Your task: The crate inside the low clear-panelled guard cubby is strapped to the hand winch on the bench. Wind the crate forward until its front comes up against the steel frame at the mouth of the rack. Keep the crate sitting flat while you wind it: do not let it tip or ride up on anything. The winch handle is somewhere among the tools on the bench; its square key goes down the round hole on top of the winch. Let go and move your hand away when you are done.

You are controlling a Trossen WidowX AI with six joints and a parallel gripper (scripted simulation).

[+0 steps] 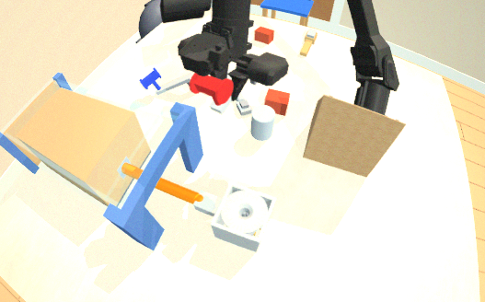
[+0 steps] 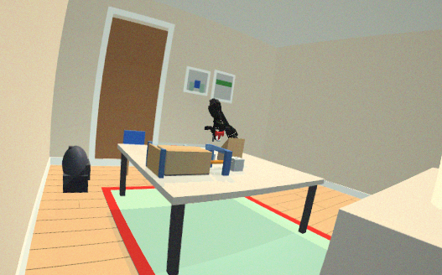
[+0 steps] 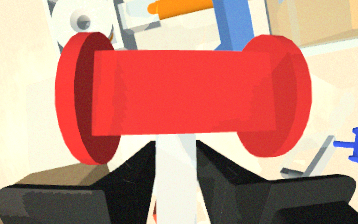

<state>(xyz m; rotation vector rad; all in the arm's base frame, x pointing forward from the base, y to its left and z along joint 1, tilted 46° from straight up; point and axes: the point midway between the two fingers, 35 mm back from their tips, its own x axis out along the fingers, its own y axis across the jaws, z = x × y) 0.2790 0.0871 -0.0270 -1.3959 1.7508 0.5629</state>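
My gripper tip is now 4 cm below the red spool-shaped grip, 3 cm to the right of it and 1 cm short of it. Also, from my gripper tip: grey winch (16 cm below, 14 cm to the left, 10 cm behind); winch handle (2 cm above, 1 cm to the right); blue steel frame (14 cm to the left, 9 cm below, 8 cm ahead).
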